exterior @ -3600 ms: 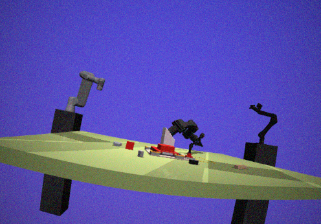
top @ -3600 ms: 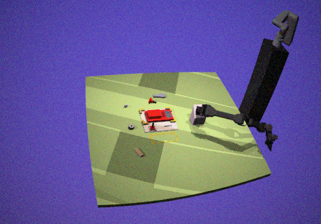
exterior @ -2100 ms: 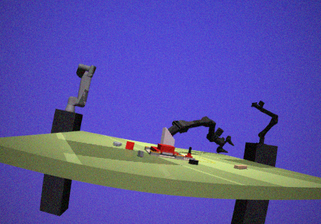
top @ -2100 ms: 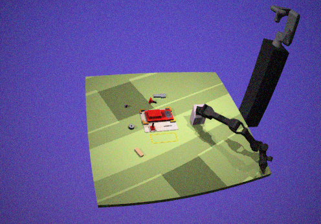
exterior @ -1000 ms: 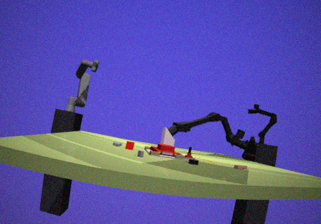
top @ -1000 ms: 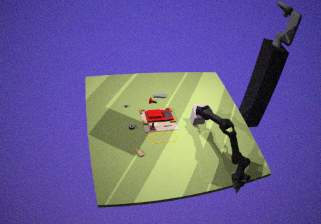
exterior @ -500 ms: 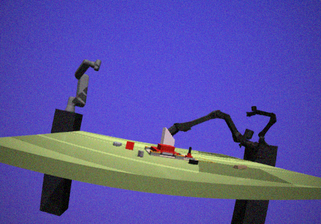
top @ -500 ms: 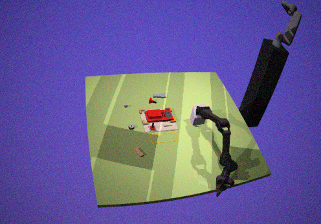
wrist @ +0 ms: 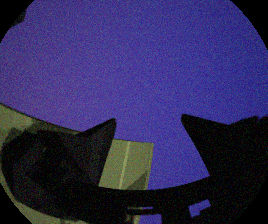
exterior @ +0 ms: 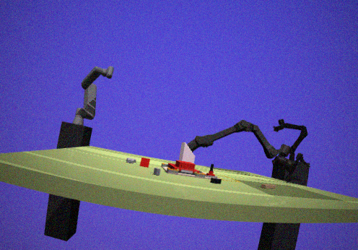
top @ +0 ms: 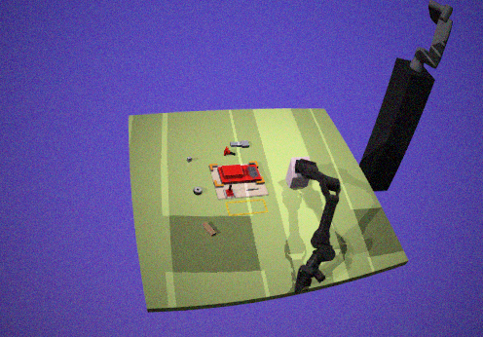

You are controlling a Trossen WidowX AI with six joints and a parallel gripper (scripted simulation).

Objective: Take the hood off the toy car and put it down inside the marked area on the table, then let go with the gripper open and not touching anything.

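Right now my gripper tip is 18 cm short of the red hood, 74 cm to the left of it and 3 cm above it. Also, from my gripper tip: small grey piece: 38 cm ahead, 86 cm to the right, 5 cm below; dark wheel: 35 cm ahead, 64 cm to the right, 6 cm below; tan block: 31 cm ahead, 40 cm to the right, 6 cm below.
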